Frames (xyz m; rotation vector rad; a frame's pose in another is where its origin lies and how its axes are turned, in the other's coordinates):
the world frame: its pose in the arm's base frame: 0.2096 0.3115 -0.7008 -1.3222 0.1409 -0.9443
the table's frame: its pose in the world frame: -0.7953 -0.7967 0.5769 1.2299 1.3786 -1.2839
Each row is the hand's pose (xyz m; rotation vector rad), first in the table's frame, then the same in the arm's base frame.
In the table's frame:
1: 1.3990 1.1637 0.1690 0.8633 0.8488 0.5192
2: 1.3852 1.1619 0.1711 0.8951 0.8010 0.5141
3: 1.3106 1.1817 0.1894 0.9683 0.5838 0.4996
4: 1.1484 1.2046 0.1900 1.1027 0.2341 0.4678
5: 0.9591 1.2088 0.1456 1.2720 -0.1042 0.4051
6: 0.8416 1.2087 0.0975 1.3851 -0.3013 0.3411
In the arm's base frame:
1: -0.6924 -0.4890 -0.2021 1.7278 -0.9525 -1.1852
2: -0.6861 -0.4786 -0.1951 1.7005 -1.0080 -1.2100
3: -0.6402 -0.4445 -0.1401 1.5387 -1.1888 -1.3340
4: -0.5287 -0.3550 -0.0601 1.2556 -1.4980 -1.4913
5: -0.3845 -0.2336 -0.0122 0.9694 -1.8398 -1.5950
6: -0.2846 -0.1562 -0.0002 0.7982 -2.0573 -1.6414

